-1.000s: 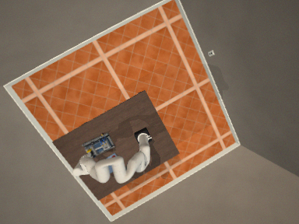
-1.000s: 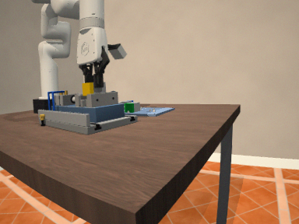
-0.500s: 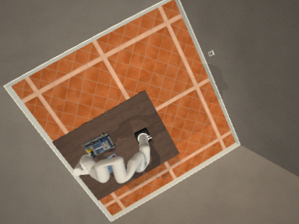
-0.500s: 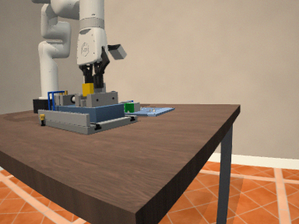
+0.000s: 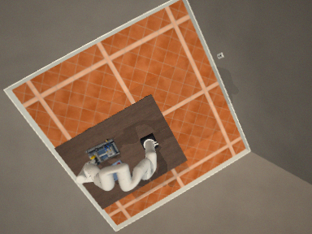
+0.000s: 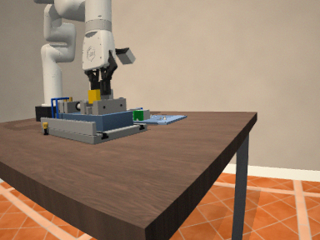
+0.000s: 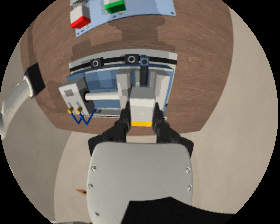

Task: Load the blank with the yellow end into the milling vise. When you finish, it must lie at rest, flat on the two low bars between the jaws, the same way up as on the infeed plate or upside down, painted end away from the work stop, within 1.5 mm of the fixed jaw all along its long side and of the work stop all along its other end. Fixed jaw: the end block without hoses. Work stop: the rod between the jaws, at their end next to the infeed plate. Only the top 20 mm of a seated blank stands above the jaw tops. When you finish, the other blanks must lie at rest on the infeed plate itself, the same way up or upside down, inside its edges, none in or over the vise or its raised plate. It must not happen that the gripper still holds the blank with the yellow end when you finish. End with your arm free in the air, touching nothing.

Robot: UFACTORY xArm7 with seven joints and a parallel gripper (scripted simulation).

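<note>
Right now the yellow-ended blank is 20 mm below my hand. Round my hand: grey jaw block (30 mm ahead, 10 mm to the left, 50 mm below); green-ended blank (90 mm behind, 230 mm to the left, 100 mm below); milling vise (70 mm behind, 90 mm below).
</note>
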